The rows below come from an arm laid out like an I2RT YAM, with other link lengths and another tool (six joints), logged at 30 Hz.
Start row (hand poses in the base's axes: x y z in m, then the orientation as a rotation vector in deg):
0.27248, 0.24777, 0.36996, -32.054, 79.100, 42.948
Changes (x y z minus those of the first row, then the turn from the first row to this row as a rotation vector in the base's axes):
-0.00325, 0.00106, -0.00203, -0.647, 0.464, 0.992
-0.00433, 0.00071, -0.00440, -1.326, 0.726, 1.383
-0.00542, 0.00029, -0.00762, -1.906, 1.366, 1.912
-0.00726, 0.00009, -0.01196, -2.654, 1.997, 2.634
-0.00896, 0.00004, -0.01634, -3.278, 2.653, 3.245
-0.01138, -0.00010, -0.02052, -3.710, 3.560, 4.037
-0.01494, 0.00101, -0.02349, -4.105, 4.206, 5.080
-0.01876, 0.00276, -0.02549, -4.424, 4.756, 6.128
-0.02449, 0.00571, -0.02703, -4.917, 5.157, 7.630
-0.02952, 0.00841, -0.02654, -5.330, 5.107, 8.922
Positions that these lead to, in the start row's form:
0.26923, 0.24883, 0.36793, -33.141, 79.625, 43.496
0.26815, 0.24848, 0.36556, -33.880, 80.091, 43.462
0.26706, 0.24806, 0.36234, -34.527, 80.835, 43.744
0.26522, 0.24786, 0.35800, -35.453, 81.605, 44.065
0.26352, 0.24781, 0.35362, -36.194, 82.365, 44.388
0.26110, 0.24767, 0.34944, -36.840, 83.237, 45.078
0.25754, 0.24878, 0.34647, -37.724, 83.796, 45.900
0.25372, 0.25053, 0.34447, -38.583, 84.227, 46.743
0.24799, 0.25348, 0.34293, -39.965, 84.490, 47.782
0.24296, 0.25618, 0.34342, -41.268, 84.333, 48.532

